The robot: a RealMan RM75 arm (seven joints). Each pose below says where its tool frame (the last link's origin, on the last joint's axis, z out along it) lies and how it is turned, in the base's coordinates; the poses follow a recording.
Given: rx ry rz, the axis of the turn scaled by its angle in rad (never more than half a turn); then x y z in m.
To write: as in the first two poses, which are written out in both.
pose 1, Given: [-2.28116, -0.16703, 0.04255, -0.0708, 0.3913, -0.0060]
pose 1, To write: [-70.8, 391.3, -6.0, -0.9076, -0.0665, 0.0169, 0.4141]
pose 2, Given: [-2.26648, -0.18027, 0.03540, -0.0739, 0.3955, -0.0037]
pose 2, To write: [-73.9, 395.5, -3.7, -0.9044, -0.0719, 0.0141, 0.4204]
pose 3, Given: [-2.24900, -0.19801, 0.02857, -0.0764, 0.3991, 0.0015]
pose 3, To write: [-76.4, 399.1, 1.5, -0.9004, -0.0793, 0.0114, 0.4276]
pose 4, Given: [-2.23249, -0.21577, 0.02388, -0.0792, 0.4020, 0.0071]
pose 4, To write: [-79.2, 402.0, 7.1, -0.8965, -0.0866, 0.0096, 0.4343]
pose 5, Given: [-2.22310, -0.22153, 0.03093, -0.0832, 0.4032, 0.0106]
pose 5, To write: [-83.2, 403.2, 10.6, -0.8943, -0.0891, 0.0124, 0.4382]
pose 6, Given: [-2.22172, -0.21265, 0.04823, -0.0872, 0.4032, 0.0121]
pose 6, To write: [-87.2, 403.2, 12.1, -0.8941, -0.0856, 0.0194, 0.4391]
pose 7, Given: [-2.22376, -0.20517, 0.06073, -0.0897, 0.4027, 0.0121]
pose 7, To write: [-89.7, 402.7, 12.1, -0.8947, -0.0825, 0.0244, 0.4384]
